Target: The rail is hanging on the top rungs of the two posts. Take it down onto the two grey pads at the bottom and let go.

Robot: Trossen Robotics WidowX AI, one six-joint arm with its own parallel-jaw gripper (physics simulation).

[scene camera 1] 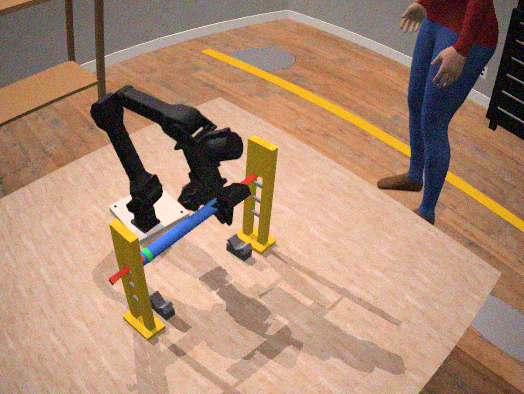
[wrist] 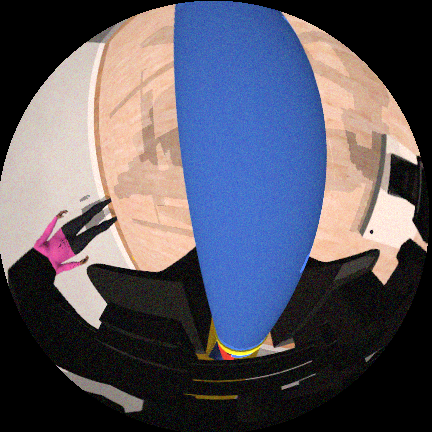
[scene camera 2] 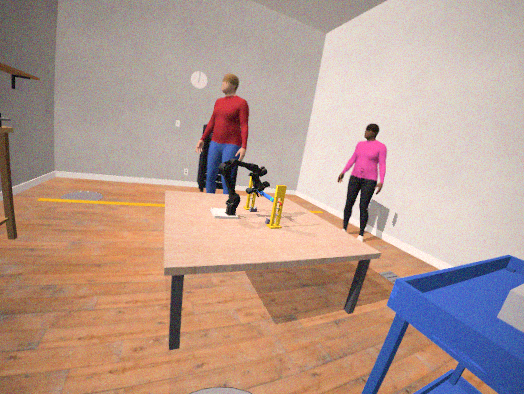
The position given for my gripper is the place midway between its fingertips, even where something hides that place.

Observation:
My gripper (scene camera 1: 227,224) grips a blue rail (wrist: 251,129). Further things: a yellow post (scene camera 1: 126,244) and a yellow post (scene camera 1: 261,155).
My gripper also shows in the wrist view (wrist: 233,234).

